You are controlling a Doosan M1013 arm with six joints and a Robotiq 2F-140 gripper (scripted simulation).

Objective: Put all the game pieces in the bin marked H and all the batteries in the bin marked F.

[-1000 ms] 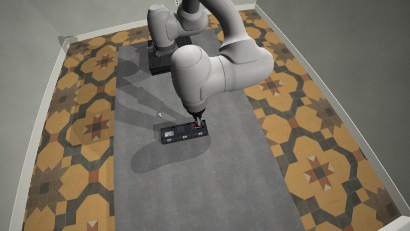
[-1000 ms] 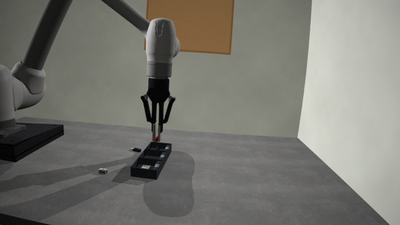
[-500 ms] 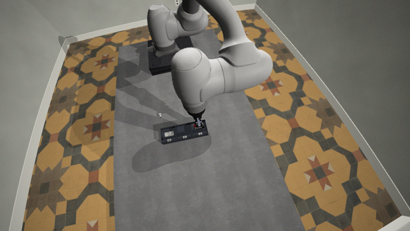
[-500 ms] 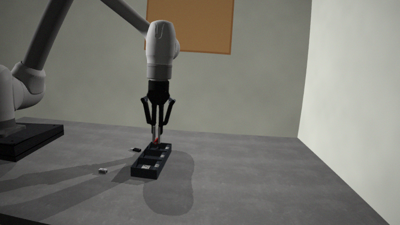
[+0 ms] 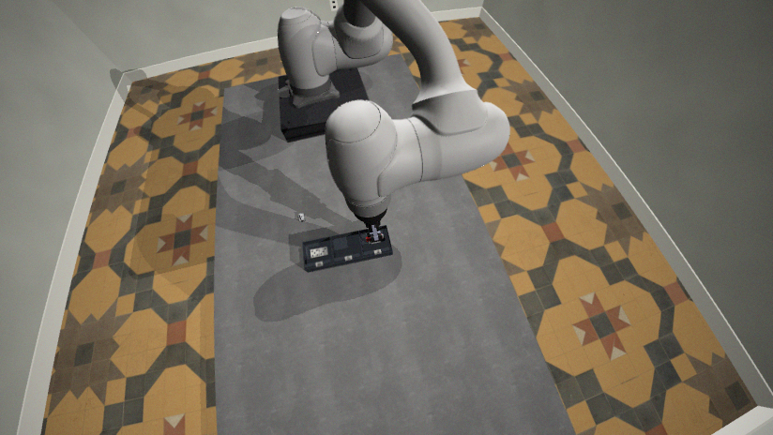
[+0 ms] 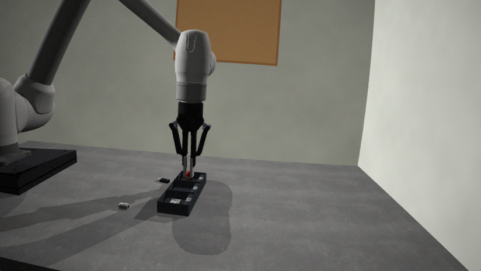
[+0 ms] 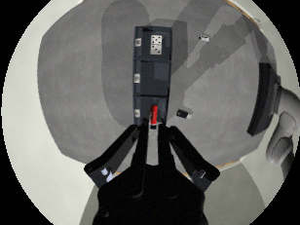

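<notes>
Right now my hand is 30 mm above the red battery. From my hand the other things lie so: black three-compartment bin 10 mm behind, 80 mm to the right, 50 mm below; then black battery 50 mm below; then white domino 30 mm behind, 160 mm to the right, 50 mm below.
</notes>
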